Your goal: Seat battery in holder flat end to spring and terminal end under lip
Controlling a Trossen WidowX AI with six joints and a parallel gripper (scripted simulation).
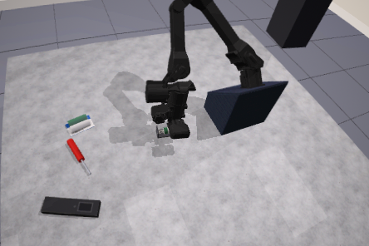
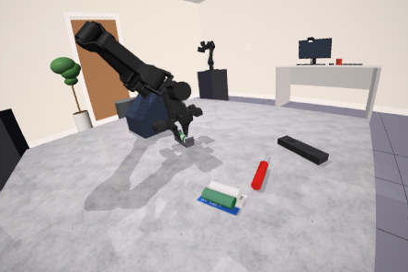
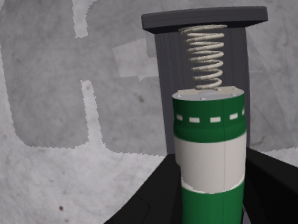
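Now: gripper tip 1 cm below the battery. Also, from my gripper tip: red screwdriver 32 cm ahead, 4 cm to the left; black remote control 36 cm ahead, 20 cm to the left, 1 cm above.
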